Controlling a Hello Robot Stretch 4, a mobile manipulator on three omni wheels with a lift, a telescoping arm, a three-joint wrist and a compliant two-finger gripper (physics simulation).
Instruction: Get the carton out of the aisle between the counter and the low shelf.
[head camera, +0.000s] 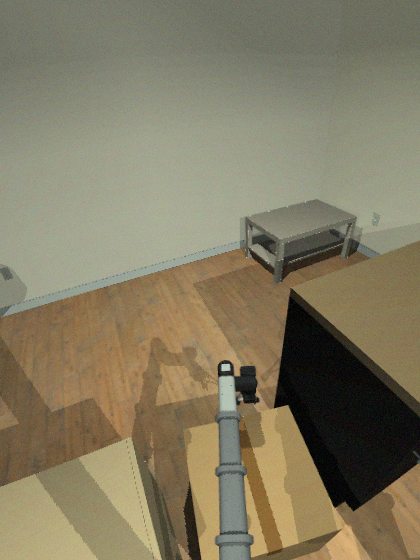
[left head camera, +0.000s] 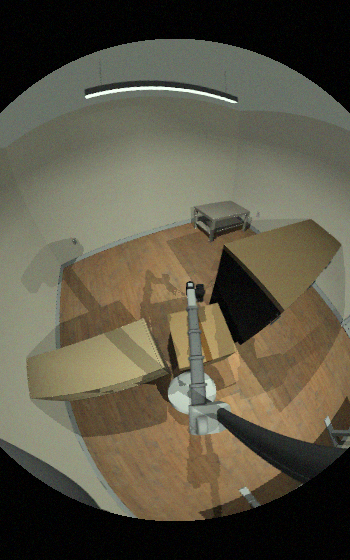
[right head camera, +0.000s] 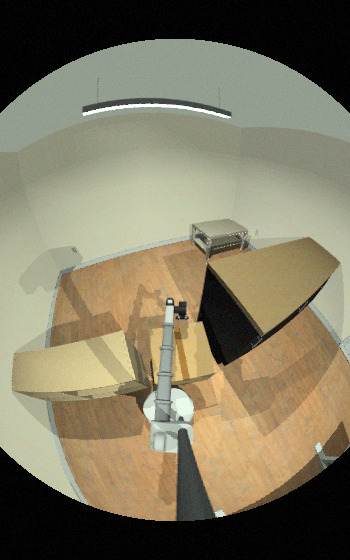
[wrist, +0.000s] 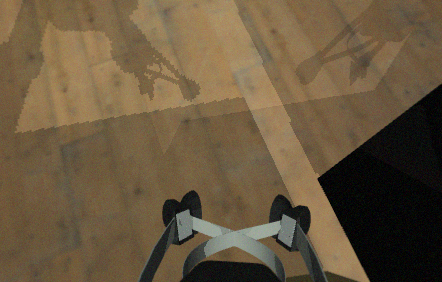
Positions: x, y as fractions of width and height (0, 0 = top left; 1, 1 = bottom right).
I see my gripper (wrist: 0.53, 0.74), a tan cardboard carton (head camera: 0.68, 0.90), a black counter (head camera: 0.82, 0.67), a low tan shelf (head camera: 0.26, 0.89) and a grey two-tier side table (right head camera: 0.62, 0.42).
The tan cardboard carton also shows in the left head camera view (left head camera: 0.62, 0.61) and in the right head camera view (right head camera: 0.55, 0.65). The black counter also shows in the left head camera view (left head camera: 0.74, 0.49) and in the wrist view (wrist: 0.86, 0.69). The low tan shelf also shows in the left head camera view (left head camera: 0.36, 0.64) and in the right head camera view (right head camera: 0.31, 0.65).
